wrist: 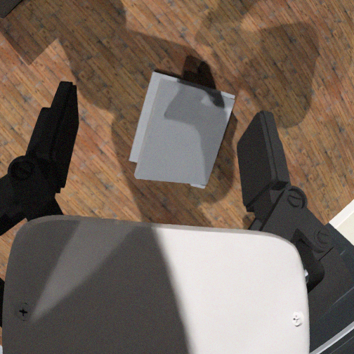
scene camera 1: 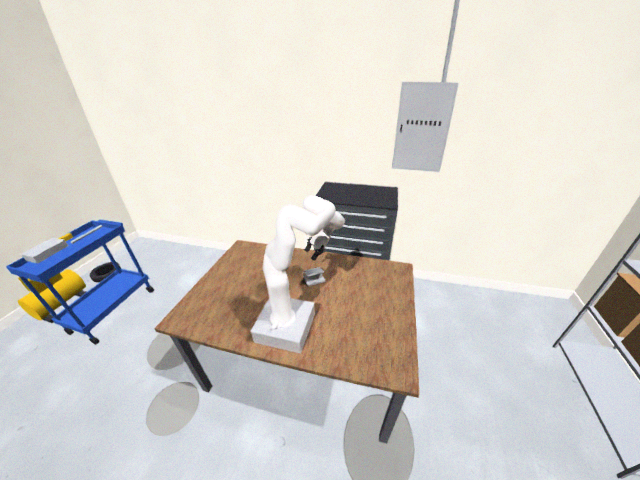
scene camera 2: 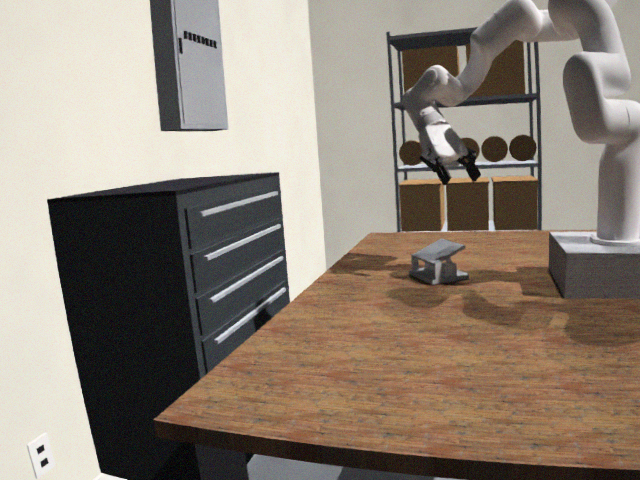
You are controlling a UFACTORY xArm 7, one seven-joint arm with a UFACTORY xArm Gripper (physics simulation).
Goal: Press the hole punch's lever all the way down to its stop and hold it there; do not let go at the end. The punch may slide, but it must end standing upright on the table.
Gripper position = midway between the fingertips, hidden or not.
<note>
In view: the gripper [scene camera 2: 462, 180] and a grey hole punch [scene camera 2: 440, 273].
The grey hole punch also shows in the wrist view [wrist: 155, 76]. The gripper also shows in the wrist view [wrist: 164, 113].
</note>
